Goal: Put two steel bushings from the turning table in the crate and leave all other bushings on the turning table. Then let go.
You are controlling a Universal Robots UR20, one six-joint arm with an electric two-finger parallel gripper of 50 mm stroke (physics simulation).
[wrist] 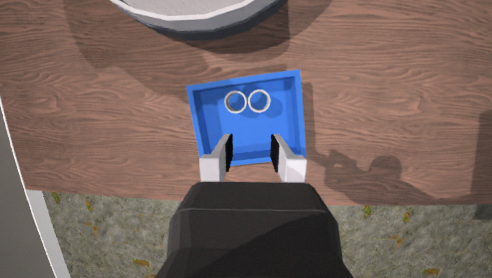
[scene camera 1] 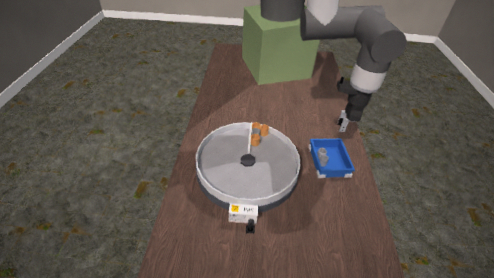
same spot on blue crate: (scene camera 1: 339, 164) = (wrist: 238, 141)
